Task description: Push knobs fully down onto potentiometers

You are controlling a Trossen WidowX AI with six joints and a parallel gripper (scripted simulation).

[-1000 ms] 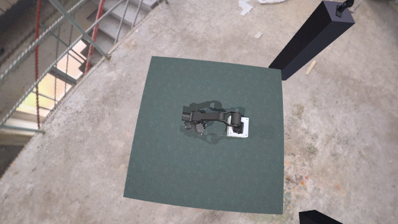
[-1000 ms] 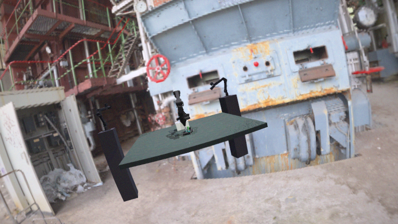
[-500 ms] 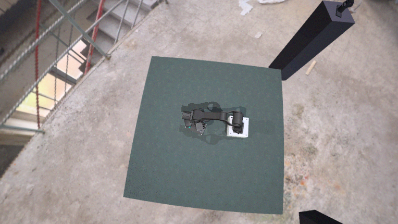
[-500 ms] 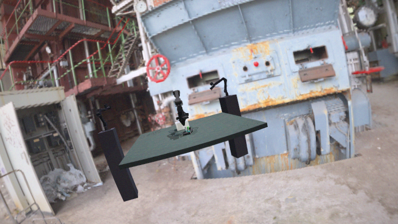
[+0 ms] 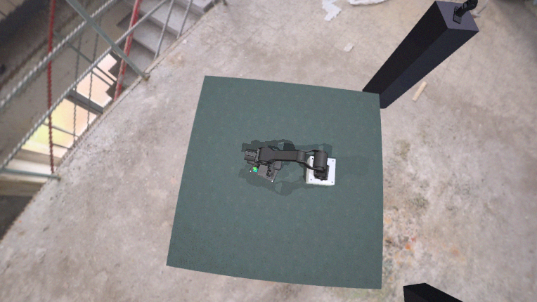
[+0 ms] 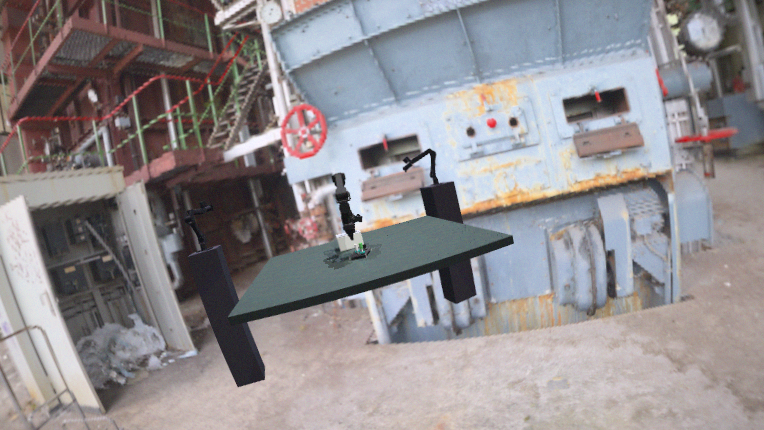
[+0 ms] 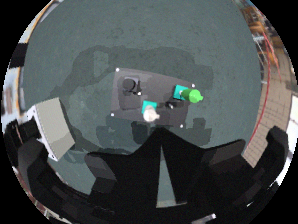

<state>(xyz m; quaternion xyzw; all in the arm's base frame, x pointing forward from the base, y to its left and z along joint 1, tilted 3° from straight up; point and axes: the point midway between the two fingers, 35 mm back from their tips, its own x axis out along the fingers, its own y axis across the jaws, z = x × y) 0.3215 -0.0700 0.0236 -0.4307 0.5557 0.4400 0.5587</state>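
The white knob is 4 cm below my gripper tip, 1 cm to the left of it and 1 cm behind it. Round my gripper tip: green knob (6 cm ahead, 3 cm below, 2 cm to the left).
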